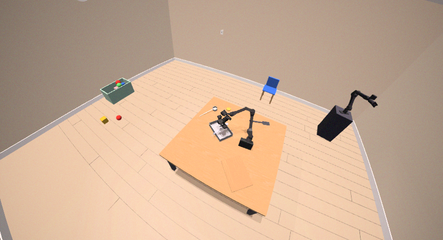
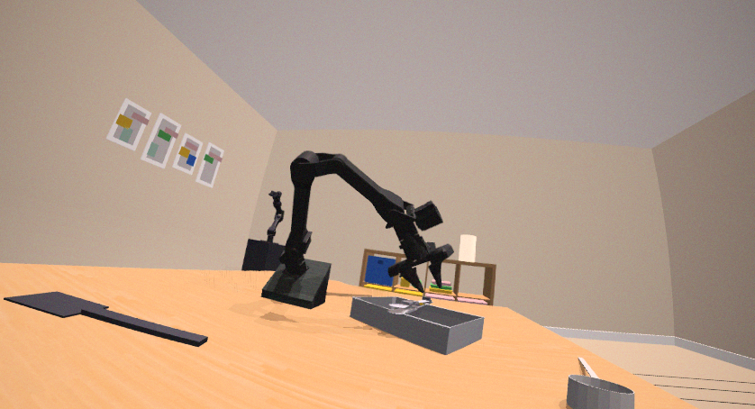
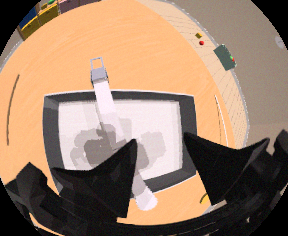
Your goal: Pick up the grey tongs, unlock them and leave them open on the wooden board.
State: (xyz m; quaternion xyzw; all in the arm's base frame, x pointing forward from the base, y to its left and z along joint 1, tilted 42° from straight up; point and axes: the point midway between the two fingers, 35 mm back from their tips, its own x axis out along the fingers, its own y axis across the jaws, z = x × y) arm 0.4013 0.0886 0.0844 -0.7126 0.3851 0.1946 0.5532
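My gripper tip is 80 mm above the grey roasting tin, 30 mm past it and 10 mm to the left of it. From my gripper tip the other things lie so: wooden board 500 mm behind, 360 mm to the left, 100 mm below; yellow thing 440 mm to the right, 110 mm ahead, 100 mm below; dark spatula 520 mm to the right, 430 mm behind, 110 mm below.
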